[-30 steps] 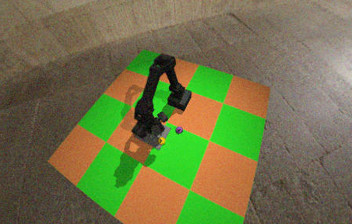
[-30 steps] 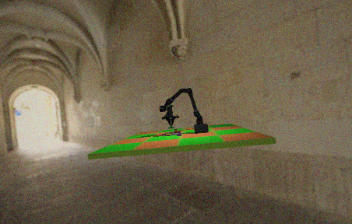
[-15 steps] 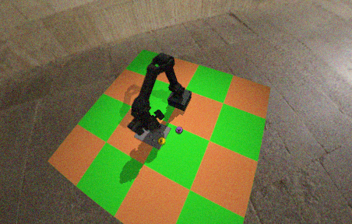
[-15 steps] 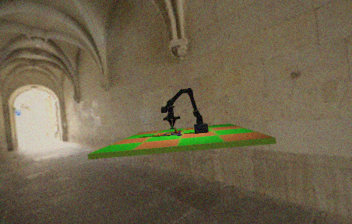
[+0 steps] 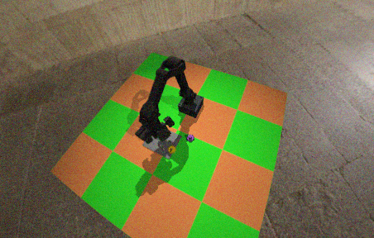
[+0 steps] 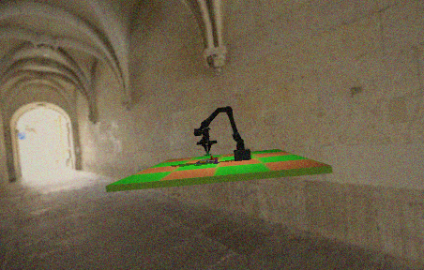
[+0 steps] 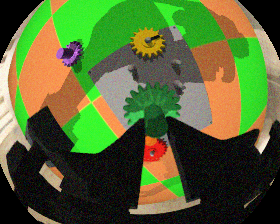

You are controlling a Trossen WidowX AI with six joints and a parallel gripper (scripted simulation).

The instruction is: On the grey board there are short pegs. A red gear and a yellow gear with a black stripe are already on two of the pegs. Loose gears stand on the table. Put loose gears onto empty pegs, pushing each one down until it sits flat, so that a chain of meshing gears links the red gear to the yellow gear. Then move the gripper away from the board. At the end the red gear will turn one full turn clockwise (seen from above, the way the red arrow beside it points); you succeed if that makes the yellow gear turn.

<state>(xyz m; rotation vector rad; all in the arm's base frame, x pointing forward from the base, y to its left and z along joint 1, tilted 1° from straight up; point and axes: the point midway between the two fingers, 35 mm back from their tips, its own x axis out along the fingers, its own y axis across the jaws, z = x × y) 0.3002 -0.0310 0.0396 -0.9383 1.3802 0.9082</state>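
Now: the orange gear 2 cm behind my gripper tip, 5 cm to the right of it and 6 cm below it. Round my gripper tip: purple gear: 9 cm behind, 15 cm to the left, 7 cm below; then red gear: 4 cm behind, 10 cm to the right, 7 cm below; then dark green gear: 1 cm below.
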